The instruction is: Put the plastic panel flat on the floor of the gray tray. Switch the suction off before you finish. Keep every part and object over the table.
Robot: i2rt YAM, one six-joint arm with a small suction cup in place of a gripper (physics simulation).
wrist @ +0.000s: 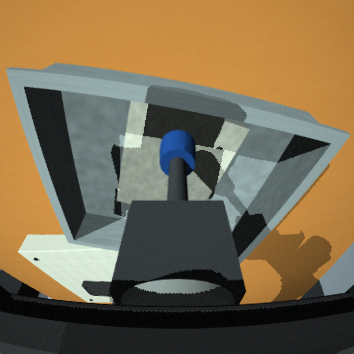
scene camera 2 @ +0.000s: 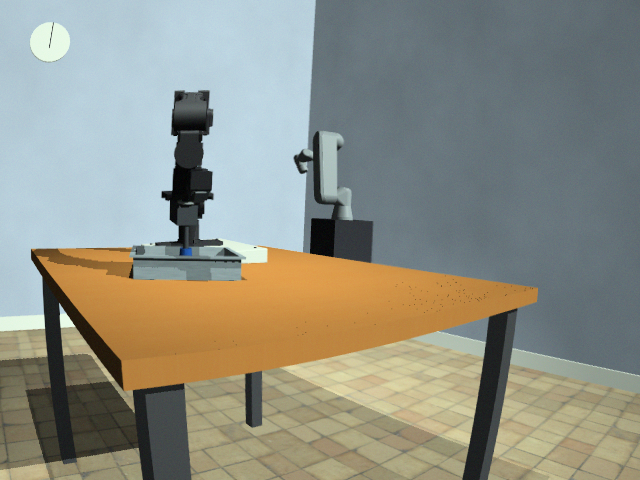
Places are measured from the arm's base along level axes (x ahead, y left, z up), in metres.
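Where they show: hand, its tool point: (wrist: 177,146) (scene camera 2: 185,260); arm's base, origin of its link: (scene camera 2: 189,245).
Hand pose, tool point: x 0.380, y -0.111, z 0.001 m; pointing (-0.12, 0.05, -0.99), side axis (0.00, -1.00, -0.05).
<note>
Each offset is from my tool point to the top centre of the thing. Level surfaces: height alone.
The gray tray @[dx -0.062, dy +0.011, dz +0.015 m] (scene camera 2: 187,269) (wrist: 40,150) stands on the table. The pale plastic panel @[dx -0.050, dy +0.008, dz -0.027 m] (wrist: 145,175) is inside the tray in the wrist view and looks flat on its floor, partly covered by shadows. Its far edge runs up to the tray's inner rim line, and part of its near side is hidden by my tool. In the scene view the tray's front wall hides the panel. My suction cup (scene camera 2: 186,252) (wrist: 177,145), blue, points down inside the tray over the panel. It is off and appears slightly above the panel; the exact gap is hard to tell.
A white box (scene camera 2: 257,254) (wrist: 60,257) stands on the orange table @[dz -0.036 m] (scene camera 2: 310,310) behind the tray, close to its wall. The tray's raised walls surround my cup. A gray robot arm (scene camera 2: 326,165) stands on a dark pedestal beyond the table.
</note>
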